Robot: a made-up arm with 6 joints.
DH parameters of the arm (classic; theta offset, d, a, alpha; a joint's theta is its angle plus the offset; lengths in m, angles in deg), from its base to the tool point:
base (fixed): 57.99 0 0.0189 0
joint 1: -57.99 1.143 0.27 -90
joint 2: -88.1 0 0.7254 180
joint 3: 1.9 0.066 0.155 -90
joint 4: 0 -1.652 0.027 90
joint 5: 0 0.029 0.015 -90
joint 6: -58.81 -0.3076 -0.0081 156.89
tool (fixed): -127.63 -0.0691 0 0
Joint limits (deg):
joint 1: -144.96..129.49
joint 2: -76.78..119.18
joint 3: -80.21..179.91
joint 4: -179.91..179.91
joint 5: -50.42..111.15
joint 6: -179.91..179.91
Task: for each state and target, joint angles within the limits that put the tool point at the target. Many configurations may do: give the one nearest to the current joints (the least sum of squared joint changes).
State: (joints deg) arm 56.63 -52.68 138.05 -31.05 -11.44 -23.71
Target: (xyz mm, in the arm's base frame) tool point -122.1 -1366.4 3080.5
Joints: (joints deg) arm 80.85 -18.86 115.60 -31.42 -12.09 -24.20
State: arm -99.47 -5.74 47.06 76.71 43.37 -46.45
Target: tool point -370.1 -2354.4 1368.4
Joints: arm -102.86 28.14 8.40 81.65 44.73 -45.82
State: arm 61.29 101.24 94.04 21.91 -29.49 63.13
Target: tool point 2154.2 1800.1 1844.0
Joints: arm 41.38 78.60 92.55 22.45 -14.45 61.52
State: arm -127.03 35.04 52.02 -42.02 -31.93 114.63
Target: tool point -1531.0 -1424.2 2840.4
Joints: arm -136.85 23.49 56.12 -41.66 -33.47 114.74
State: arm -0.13 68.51 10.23 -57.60 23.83 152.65
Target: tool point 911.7 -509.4 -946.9
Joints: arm -20.10 104.26 10.52 -57.55 23.72 152.78
